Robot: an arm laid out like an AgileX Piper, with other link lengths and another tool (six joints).
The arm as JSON. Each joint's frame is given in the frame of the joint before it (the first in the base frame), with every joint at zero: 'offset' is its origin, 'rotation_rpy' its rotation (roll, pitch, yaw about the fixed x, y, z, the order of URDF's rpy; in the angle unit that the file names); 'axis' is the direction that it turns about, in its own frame. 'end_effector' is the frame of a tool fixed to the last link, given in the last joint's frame.
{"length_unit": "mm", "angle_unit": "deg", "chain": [
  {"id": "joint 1", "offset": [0.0, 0.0, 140.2], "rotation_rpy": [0.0, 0.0, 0.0], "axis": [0.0, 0.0, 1.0]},
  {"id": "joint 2", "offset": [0.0, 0.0, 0.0], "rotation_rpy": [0.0, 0.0, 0.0], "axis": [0.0, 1.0, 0.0]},
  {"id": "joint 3", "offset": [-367.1, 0.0, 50.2], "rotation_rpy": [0.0, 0.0, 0.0], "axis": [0.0, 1.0, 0.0]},
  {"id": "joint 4", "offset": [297.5, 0.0, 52.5], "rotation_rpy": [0.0, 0.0, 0.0], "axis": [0.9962, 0.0, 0.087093]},
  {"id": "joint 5", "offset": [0.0, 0.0, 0.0], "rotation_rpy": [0.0, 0.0, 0.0], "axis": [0.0, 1.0, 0.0]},
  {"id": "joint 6", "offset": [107.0, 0.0, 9.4], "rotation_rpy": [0.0, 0.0, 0.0], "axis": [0.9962, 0.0, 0.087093]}
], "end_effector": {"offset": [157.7, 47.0, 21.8], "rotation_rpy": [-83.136, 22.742, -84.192]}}
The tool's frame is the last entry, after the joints.
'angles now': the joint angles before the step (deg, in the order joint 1, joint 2, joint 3, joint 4, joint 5, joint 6). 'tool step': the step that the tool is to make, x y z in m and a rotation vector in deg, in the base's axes. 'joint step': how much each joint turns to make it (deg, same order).
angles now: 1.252, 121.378, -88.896, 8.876, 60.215, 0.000
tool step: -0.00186, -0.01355, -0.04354, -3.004, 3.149, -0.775
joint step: 0.001, 4.281, 0.000, -3.328, -1.324, 2.290
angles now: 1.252, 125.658, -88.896, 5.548, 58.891, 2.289
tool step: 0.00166, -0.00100, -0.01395, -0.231, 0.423, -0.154
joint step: 0.000, 1.504, -0.041, -0.196, -1.054, 0.176
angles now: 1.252, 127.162, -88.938, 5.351, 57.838, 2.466
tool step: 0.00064, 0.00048, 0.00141, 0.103, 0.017, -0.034
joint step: 0.000, -0.002, -0.274, 0.105, 0.292, -0.001
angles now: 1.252, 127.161, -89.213, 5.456, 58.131, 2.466
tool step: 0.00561, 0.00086, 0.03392, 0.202, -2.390, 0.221
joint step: 0.000, -3.086, -1.021, 0.076, 1.731, -0.118
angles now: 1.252, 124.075, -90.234, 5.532, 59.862, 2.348
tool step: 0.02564, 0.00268, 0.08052, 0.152, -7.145, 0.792
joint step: 0.184, -4.854, -6.405, -0.169, 4.146, -0.181
